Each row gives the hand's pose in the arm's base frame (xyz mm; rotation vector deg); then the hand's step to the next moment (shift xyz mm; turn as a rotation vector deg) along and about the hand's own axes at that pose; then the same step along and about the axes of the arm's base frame.
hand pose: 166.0 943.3 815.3 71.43 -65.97 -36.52
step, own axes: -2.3 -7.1 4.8 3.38 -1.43 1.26
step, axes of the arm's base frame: -3.8 -1.7 -7.8 0.30 -3.85 -0.39
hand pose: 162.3 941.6 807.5 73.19 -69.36 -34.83
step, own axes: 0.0 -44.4 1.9 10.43 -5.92 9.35
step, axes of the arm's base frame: 9.9 -12.1 -41.6 -3.65 -14.36 -3.42
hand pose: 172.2 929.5 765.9 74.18 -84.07 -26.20
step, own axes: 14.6 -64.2 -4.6 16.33 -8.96 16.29
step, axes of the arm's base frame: 36.2 -32.7 -44.4 -7.29 -22.95 -5.68
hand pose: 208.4 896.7 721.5 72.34 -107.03 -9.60
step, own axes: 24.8 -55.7 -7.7 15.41 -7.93 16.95
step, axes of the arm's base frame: 41.2 -44.4 -10.6 -8.36 -21.93 -6.07
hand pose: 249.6 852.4 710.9 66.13 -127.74 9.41
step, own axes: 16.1 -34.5 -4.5 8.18 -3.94 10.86
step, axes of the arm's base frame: 21.9 -30.6 7.2 -5.51 -12.17 -4.68
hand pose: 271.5 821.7 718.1 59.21 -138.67 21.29
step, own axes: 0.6 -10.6 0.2 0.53 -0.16 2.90
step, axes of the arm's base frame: 7.3 -7.6 0.8 -1.13 -1.65 -2.17
